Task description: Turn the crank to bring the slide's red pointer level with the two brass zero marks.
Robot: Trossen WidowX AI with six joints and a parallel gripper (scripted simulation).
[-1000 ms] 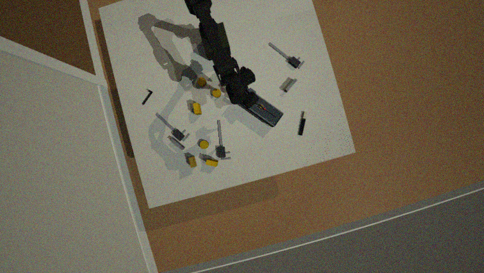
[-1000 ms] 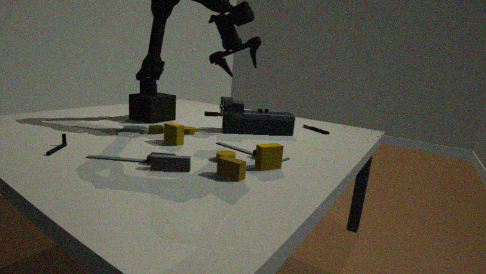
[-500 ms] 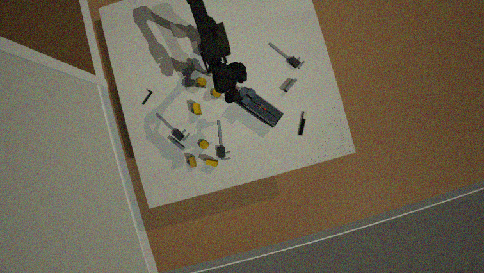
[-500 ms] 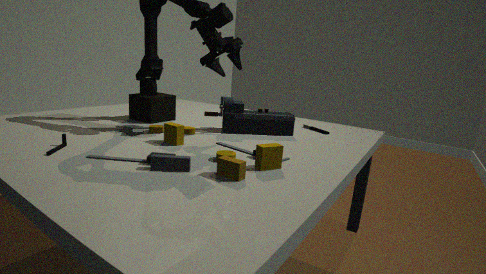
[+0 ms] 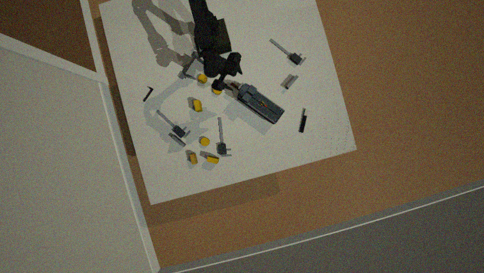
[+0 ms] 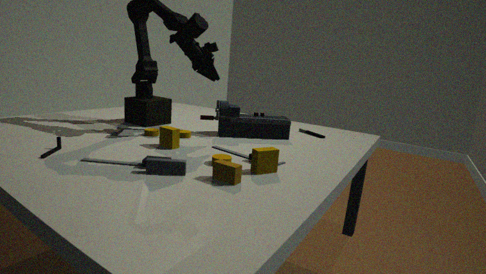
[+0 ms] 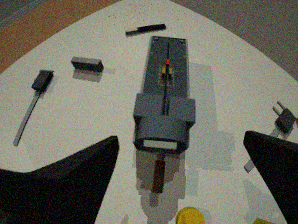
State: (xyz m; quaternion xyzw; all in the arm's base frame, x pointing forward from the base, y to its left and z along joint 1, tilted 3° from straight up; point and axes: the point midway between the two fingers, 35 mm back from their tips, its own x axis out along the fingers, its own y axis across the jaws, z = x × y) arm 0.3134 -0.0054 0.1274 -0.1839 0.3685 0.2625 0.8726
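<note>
My gripper tip is now 3 cm past the brown crank handle, 1 cm to the left of it and 14 cm above it. Also, from my gripper tip: slide 15 cm ahead, 10 cm to the left, 12 cm below; then black l-shaped key 23 cm behind, 49 cm to the right, 19 cm below; then black bar 30 cm ahead, 29 cm to the left, 19 cm below.
</note>
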